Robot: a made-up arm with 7 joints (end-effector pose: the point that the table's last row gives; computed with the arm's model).
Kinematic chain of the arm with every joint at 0, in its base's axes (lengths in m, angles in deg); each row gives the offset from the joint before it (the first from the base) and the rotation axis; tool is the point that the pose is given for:
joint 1: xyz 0 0 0.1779 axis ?
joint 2: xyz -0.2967 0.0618 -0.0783 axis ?
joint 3: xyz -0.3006 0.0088 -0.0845 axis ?
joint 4: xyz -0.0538 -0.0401 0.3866 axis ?
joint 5: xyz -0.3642 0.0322 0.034 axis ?
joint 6: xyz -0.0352 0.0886 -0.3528 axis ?
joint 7: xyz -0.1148 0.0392 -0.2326 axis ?
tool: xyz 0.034 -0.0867 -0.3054
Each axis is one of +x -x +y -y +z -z.
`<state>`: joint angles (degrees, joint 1 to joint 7).
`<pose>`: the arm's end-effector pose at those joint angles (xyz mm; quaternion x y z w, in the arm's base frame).
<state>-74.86 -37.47 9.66 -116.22 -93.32 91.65 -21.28</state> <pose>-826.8 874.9 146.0 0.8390 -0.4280 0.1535 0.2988</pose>
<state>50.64 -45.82 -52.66 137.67 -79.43 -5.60 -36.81</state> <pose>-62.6 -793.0 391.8 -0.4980 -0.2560 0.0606 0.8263</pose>
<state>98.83 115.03 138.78 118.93 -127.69 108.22 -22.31</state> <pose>-186.0 420.8 283.0 0.2930 0.0734 -0.5796 0.7568</pose>
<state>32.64 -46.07 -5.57 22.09 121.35 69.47 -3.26</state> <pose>-1152.5 264.4 248.7 -0.6596 -0.1679 -0.7289 0.0733</pose>
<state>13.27 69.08 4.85 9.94 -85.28 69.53 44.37</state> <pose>-777.1 -262.3 -4.1 0.4992 -0.4486 0.6425 0.3699</pose>
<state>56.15 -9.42 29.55 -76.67 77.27 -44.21 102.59</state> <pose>-122.8 700.3 1292.1 0.3428 -0.8200 -0.0957 0.4482</pose>
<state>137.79 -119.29 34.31 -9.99 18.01 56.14 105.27</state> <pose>-70.3 844.4 180.5 0.5793 -0.0740 -0.4754 0.6579</pose>
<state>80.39 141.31 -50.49 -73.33 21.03 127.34 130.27</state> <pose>323.2 -63.2 -471.7 0.0882 -0.1206 0.4199 0.8952</pose>
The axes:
joint 1: +y
joint 2: +z
joint 3: -x
joint 4: -y
joint 5: -z
joint 6: -y
joint 7: -x

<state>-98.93 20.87 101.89 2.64 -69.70 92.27 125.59</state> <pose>221.2 -172.2 -702.2 0.5726 0.5814 0.2166 0.5360</pose>
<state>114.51 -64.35 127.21 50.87 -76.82 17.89 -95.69</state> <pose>533.1 173.9 965.4 0.0710 -0.9233 0.1516 0.3457</pose>
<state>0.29 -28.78 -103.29 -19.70 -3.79 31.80 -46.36</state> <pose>-917.3 652.4 368.5 0.9060 -0.3422 -0.0868 0.2335</pose>
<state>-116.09 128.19 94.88 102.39 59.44 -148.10 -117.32</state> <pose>616.0 -351.1 -35.2 -0.3479 -0.2645 0.3095 0.8445</pose>
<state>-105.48 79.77 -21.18 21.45 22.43 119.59 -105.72</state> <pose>87.1 -143.7 -422.8 0.0596 0.1699 -0.8845 0.4303</pose>
